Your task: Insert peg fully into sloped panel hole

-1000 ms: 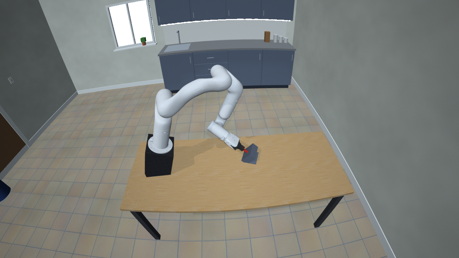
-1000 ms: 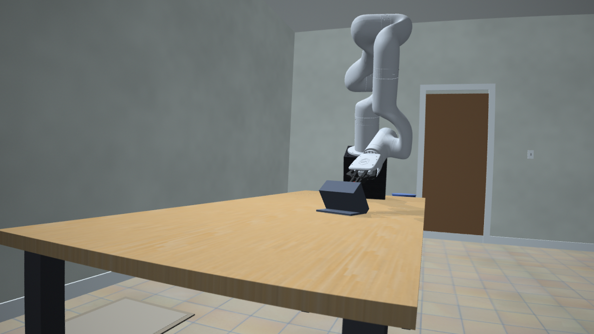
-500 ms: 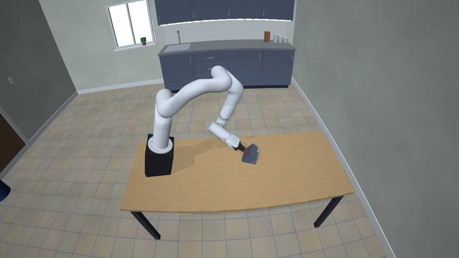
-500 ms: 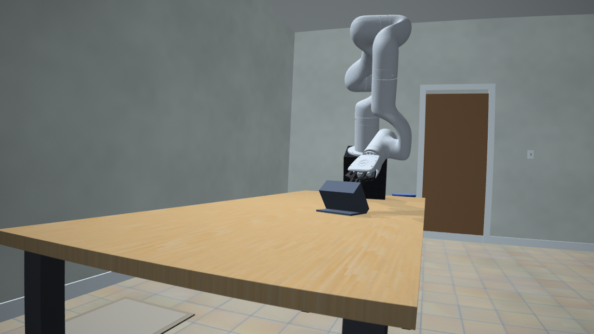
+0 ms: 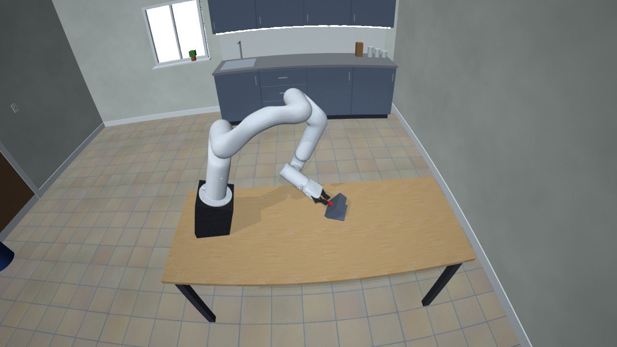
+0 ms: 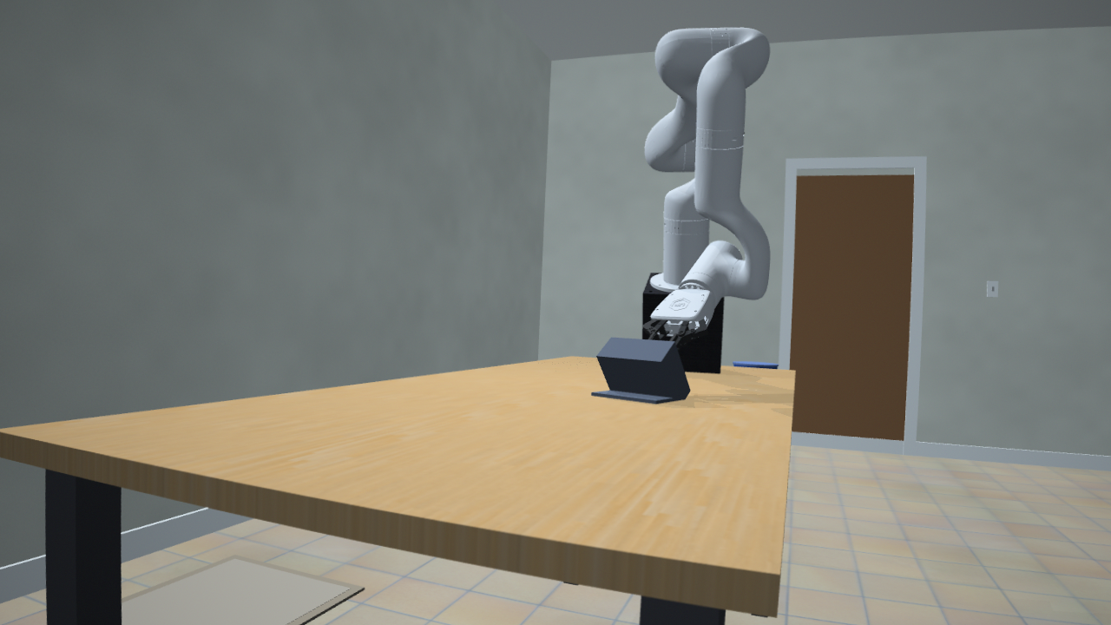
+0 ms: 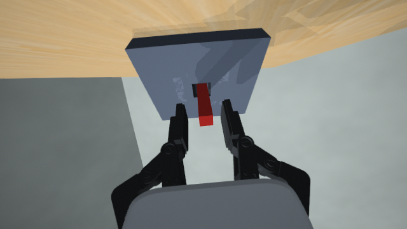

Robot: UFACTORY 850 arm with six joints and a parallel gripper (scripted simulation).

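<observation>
The red peg is 30 mm below my hand, 20 mm ahead of it and 10 mm to the right of it. Also, from my hand: flat panel foot 90 mm below, 80 mm ahead, 30 mm to the right.
</observation>
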